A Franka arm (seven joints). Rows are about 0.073 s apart.
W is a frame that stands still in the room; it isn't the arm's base.
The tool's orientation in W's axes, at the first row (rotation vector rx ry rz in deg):
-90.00 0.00 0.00
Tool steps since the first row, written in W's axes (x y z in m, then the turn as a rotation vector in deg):
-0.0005 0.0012 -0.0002 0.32 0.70 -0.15
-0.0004 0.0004 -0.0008 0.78 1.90 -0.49
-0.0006 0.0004 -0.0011 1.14 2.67 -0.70
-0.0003 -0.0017 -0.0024 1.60 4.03 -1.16
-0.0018 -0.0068 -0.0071 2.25 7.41 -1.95
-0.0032 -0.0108 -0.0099 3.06 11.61 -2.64
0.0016 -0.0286 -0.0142 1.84 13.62 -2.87
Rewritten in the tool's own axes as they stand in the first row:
-0.0005 0.0002 0.0012 0.32 0.15 0.70
-0.0004 0.0008 0.0004 0.78 0.49 1.90
-0.0006 0.0011 0.0004 1.14 0.70 2.67
-0.0003 0.0024 -0.0017 1.60 1.16 4.03
-0.0018 0.0071 -0.0068 2.25 1.95 7.41
-0.0032 0.0099 -0.0108 3.06 2.64 11.61
0.0016 0.0142 -0.0286 1.84 2.87 13.62

